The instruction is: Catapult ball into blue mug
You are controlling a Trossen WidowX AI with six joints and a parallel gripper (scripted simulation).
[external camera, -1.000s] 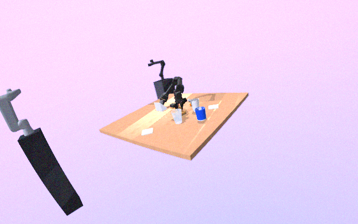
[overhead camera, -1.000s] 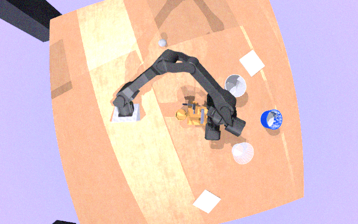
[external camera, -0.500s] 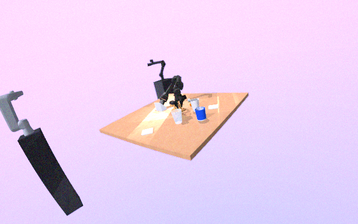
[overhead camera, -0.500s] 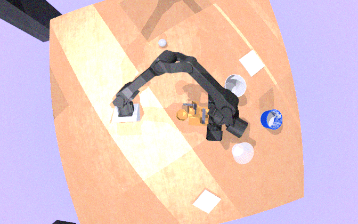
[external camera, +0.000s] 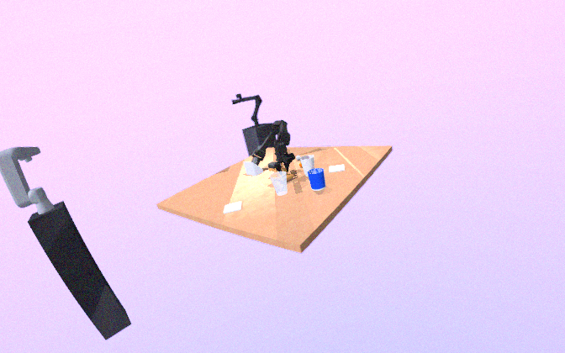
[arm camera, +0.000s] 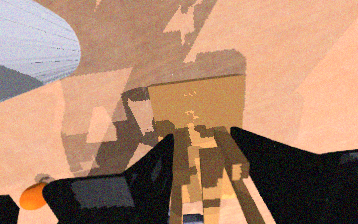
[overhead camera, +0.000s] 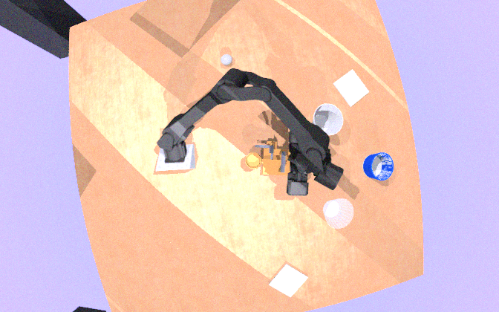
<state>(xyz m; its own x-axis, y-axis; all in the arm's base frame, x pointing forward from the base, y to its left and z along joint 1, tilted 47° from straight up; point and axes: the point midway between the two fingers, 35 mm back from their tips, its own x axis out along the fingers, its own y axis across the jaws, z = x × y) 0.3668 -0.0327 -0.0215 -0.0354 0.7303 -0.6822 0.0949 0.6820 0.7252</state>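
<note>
Right now the orange ball is 6 cm behind my gripper tip, 23 cm to the left of it and 3 cm below it. The rest, counted from my gripper tip: translucent white cup 13 cm ahead, 16 cm to the right, 1 cm below; then wooden catapult 7 cm behind, 3 cm to the left, 2 cm above; then blue mug 29 cm ahead, 3 cm to the right, 2 cm below.
</note>
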